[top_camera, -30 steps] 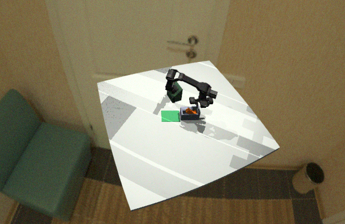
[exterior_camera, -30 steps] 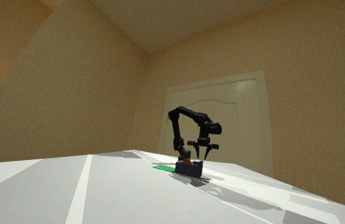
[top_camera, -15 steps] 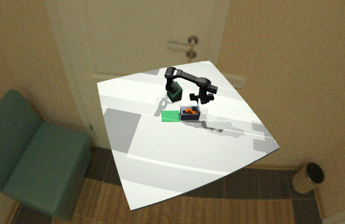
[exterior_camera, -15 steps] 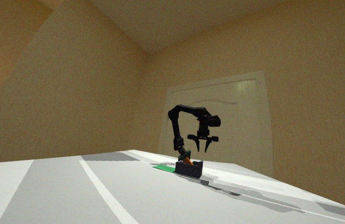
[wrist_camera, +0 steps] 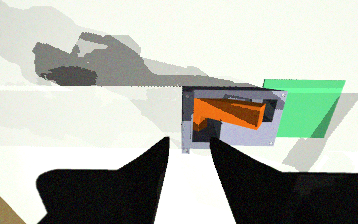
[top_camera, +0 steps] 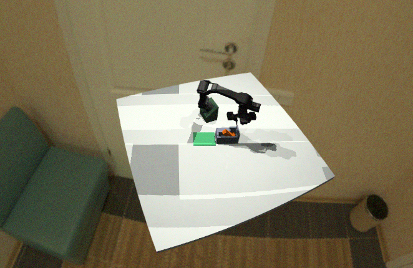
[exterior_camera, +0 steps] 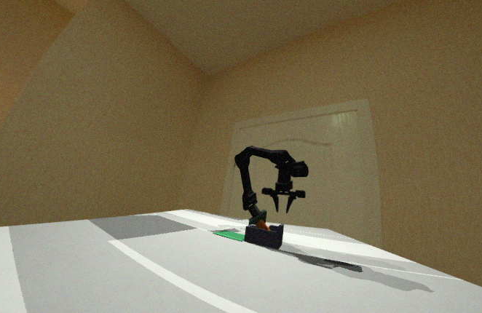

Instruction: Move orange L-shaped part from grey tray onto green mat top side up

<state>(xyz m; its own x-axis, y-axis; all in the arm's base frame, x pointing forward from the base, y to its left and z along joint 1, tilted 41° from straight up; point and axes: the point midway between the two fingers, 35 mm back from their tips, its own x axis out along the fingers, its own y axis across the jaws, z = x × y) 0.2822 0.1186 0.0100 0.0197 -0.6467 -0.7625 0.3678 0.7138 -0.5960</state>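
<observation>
The orange L-shaped part lies 100 mm below my gripper tip, 40 mm to the right of it and 20 mm behind it. Also, from my gripper tip: grey tray (160 mm below, 60 mm to the right, 30 mm behind); green mat (210 mm to the right, 160 mm below, 90 mm behind).
</observation>
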